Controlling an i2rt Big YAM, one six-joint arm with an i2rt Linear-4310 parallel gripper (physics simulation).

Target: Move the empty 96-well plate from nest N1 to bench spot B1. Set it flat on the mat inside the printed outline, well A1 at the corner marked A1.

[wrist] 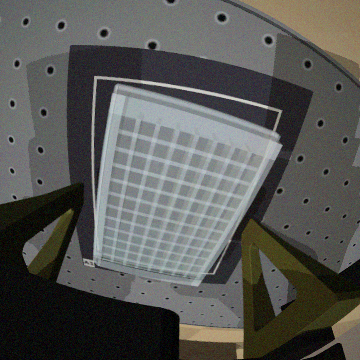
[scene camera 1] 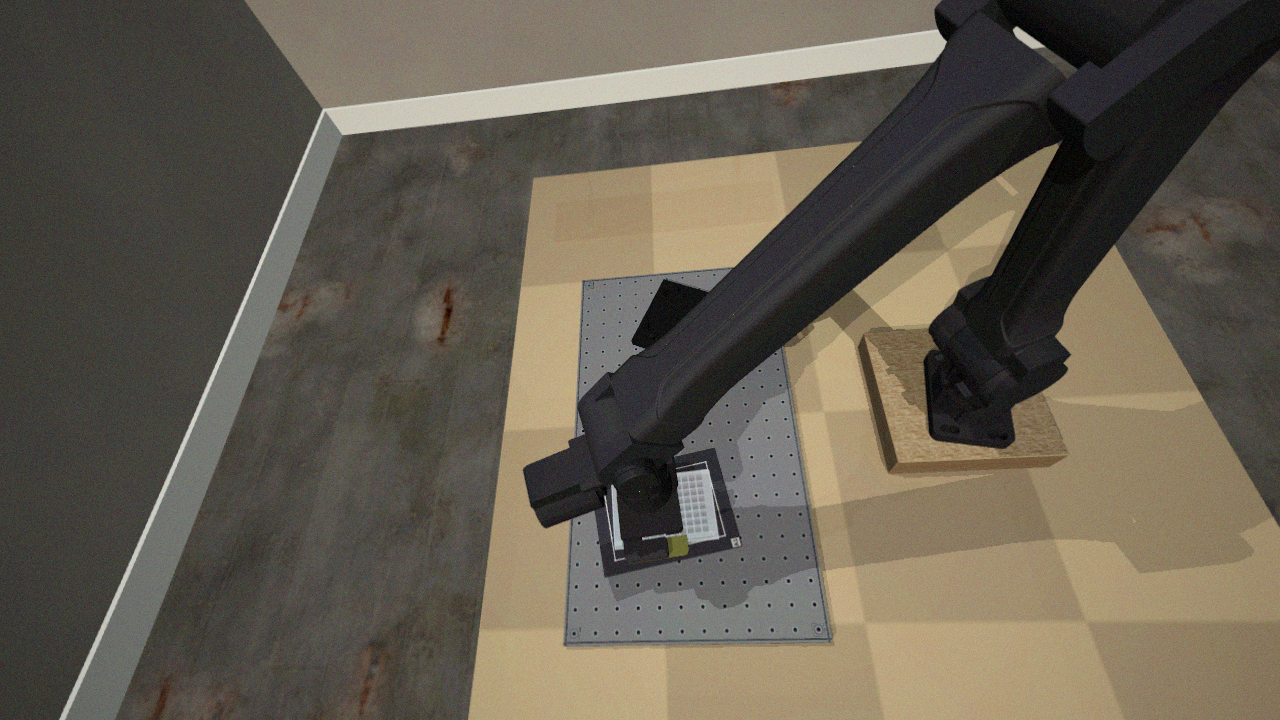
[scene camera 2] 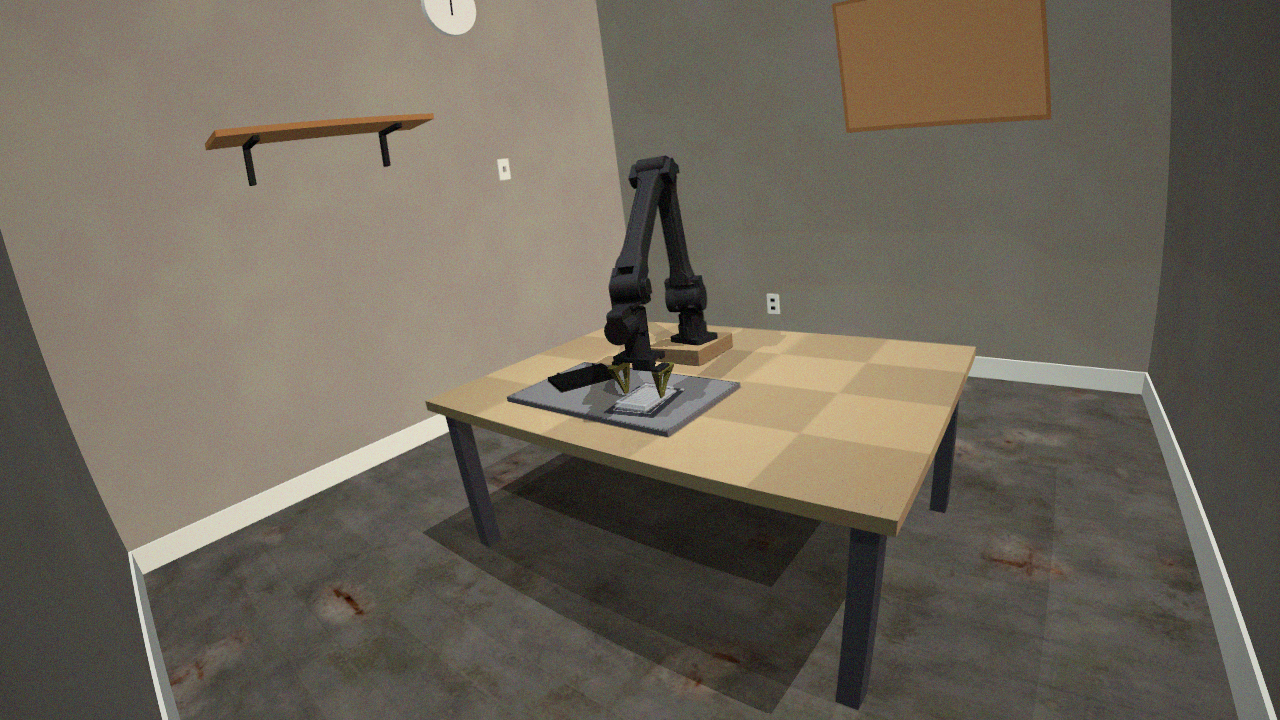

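Seen in the pictures: gripper, fingertip midpoint: [wrist: 166,211] [scene camera 1: 656,508] [scene camera 2: 644,395]; arm's base, link origin: [scene camera 1: 964,400] [scene camera 2: 694,339].
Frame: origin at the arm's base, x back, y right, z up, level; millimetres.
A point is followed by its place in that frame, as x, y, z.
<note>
The clear 96-well plate [scene camera 1: 696,503] @[-309, -175, -14] [scene camera 2: 640,399] @[-375, -197, -15] [wrist: 175,190] @[-370, -192, -14] lies on the dark mat [scene camera 1: 725,507] @[-274, -171, -28] [wrist: 80,125] @[-370, -252, -27]. In the wrist view it is turned slightly against the printed white outline [wrist: 95,78] @[-397, -255, -27] and its near edge and right side overlap the line. One plate corner is beside the A1 mark [scene camera 1: 735,541] @[-257, -209, -27] [wrist: 89,262] @[-257, -209, -27]; which well is there cannot be read. My gripper [scene camera 2: 643,394] @[-356, -189, -12] [wrist: 166,211] @[-356, -189, -12] is open and empty, above the plate, with its fingers apart on either side. In scene camera 1 the wrist hides part of the plate.
A black block [scene camera 1: 666,313] @[-392, 101, -17] [scene camera 2: 577,377] @[-362, 82, -17], which may be nest N1, stands at the other end of the grey perforated board [scene camera 1: 698,617] @[-290, -299, -29] [scene camera 2: 537,396] @[-490, 82, -29]; its label does not show. The arm's base stands on a wooden block [scene camera 1: 904,402] @[-69, -12, 0] [scene camera 2: 707,352] @[-35, -85, -16] beside the board.
</note>
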